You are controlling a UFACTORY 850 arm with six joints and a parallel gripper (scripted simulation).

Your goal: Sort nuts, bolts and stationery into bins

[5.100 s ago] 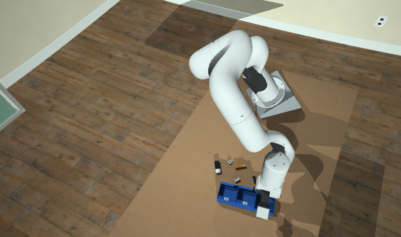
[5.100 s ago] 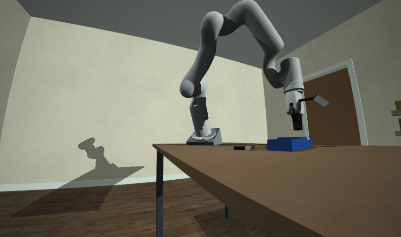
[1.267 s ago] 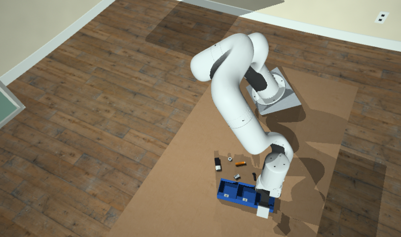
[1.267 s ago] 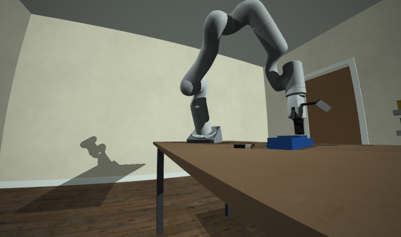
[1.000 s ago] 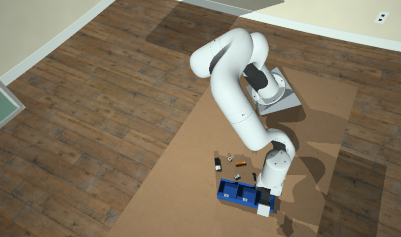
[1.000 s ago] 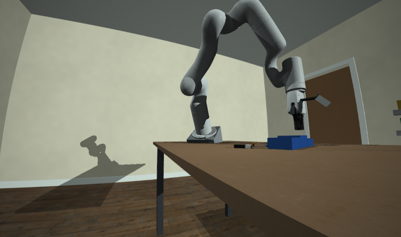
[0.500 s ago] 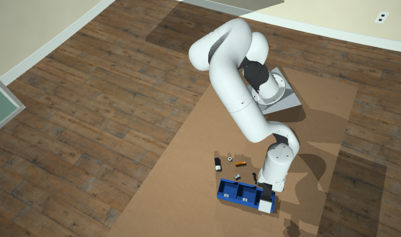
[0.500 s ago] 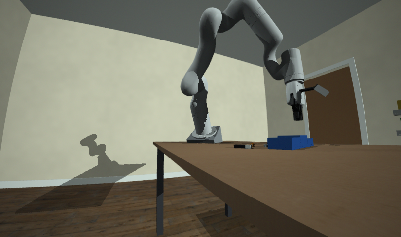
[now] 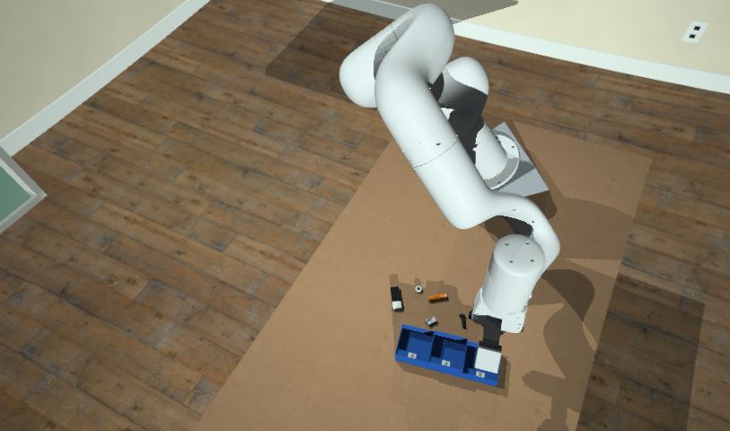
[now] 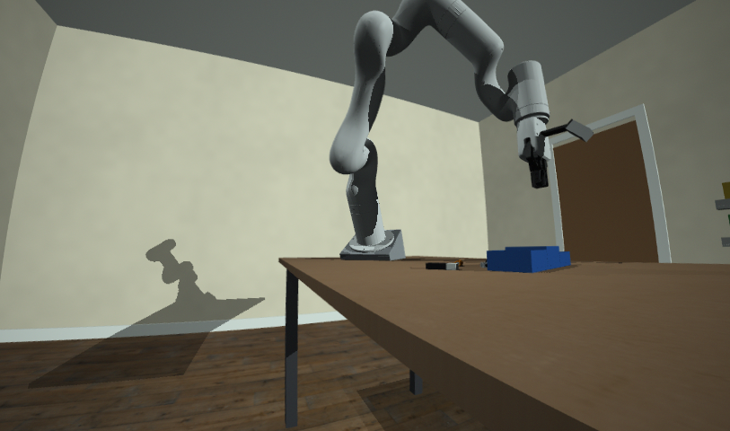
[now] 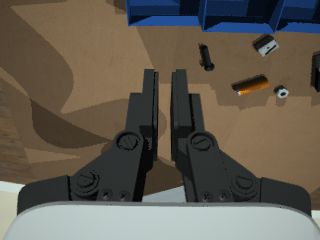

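The nut lies 220 mm to the right of my hand, 210 mm below it and 130 mm behind it. Round my hand: black bolt (210 mm below, 100 mm behind, 80 mm to the right); blue bin (190 mm below, 80 mm to the right, 10 mm ahead); orange cylinder (210 mm below, 170 mm to the right, 130 mm behind).
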